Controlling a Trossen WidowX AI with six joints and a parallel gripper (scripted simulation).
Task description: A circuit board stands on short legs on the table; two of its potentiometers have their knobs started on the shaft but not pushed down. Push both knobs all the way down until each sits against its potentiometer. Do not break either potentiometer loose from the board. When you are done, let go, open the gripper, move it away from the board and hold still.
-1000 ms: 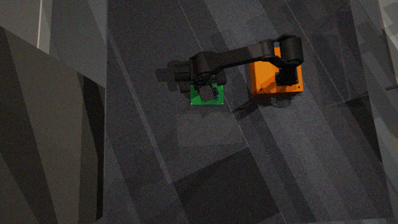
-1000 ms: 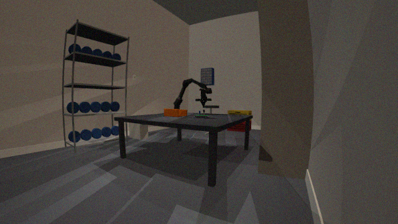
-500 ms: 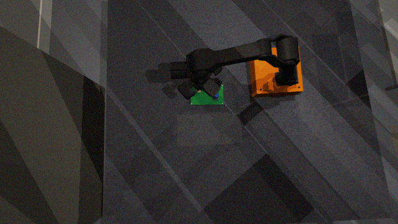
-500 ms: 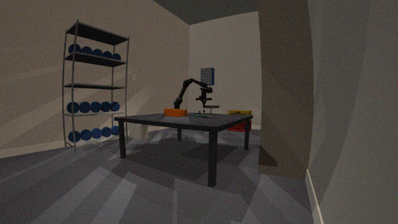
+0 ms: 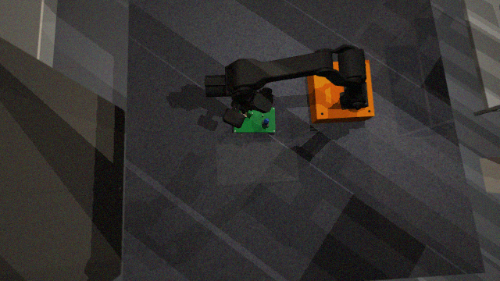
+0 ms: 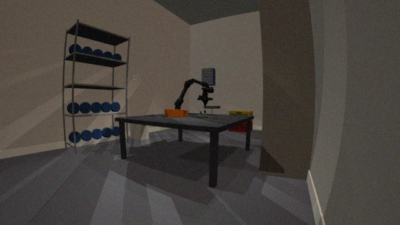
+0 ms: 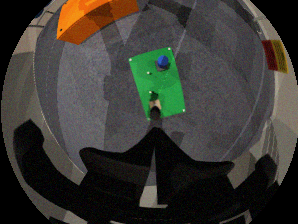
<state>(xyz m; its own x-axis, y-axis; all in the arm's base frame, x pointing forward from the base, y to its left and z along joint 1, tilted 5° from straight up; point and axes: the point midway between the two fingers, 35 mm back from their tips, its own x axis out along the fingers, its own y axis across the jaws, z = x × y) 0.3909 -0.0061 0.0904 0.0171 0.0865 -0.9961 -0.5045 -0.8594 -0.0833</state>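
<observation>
Right now the dark knob is 70 mm below my gripper tip. From my gripper tip the other things lie so: blue knob: 80 mm behind, 40 mm to the left, 80 mm below.
</observation>
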